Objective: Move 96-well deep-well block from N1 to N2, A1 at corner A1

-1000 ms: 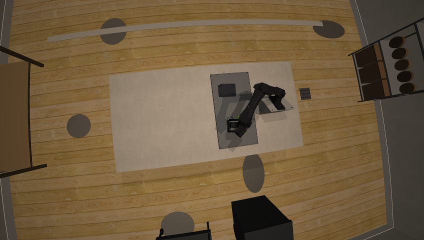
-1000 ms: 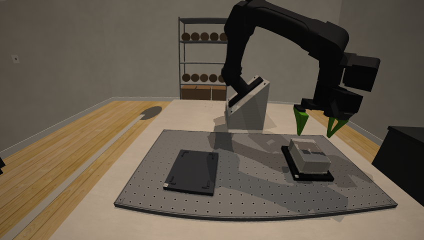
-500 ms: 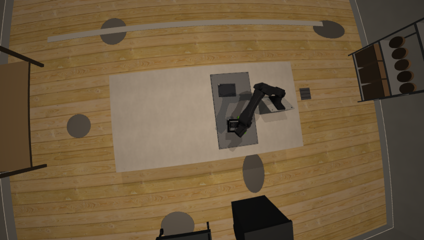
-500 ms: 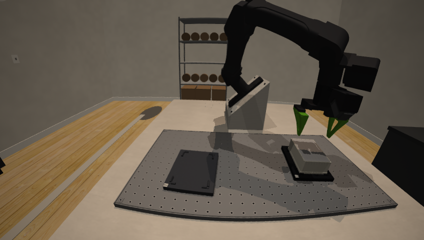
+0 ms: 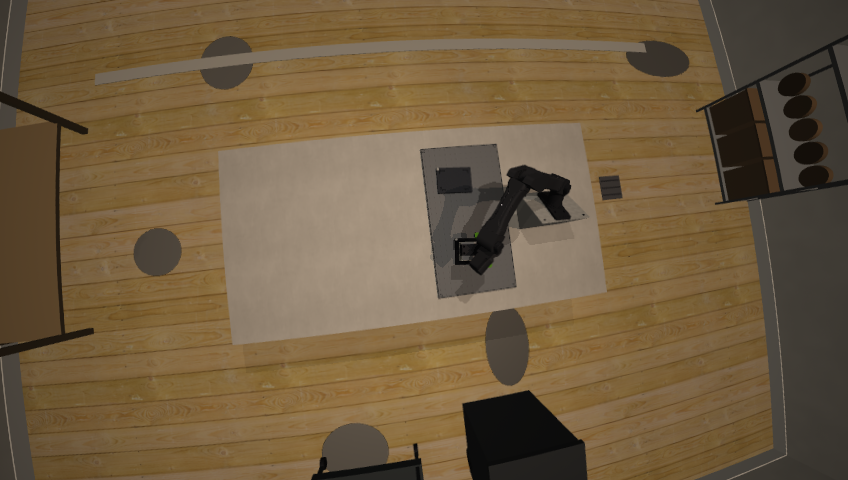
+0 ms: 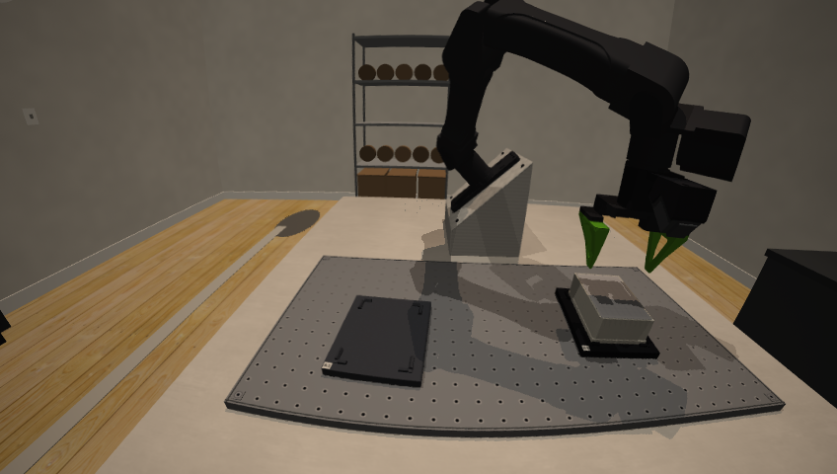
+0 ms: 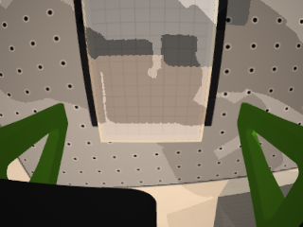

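Right now my hand is 7 cm above the pale grey 96-well deep-well block. From my hand the other things lie so: black plate nest N2: 34 cm to the right, 10 cm below, 5 cm ahead; A1 label: 9 cm below, 7 cm ahead, 6 cm to the right; black plate nest N1: 10 cm below.
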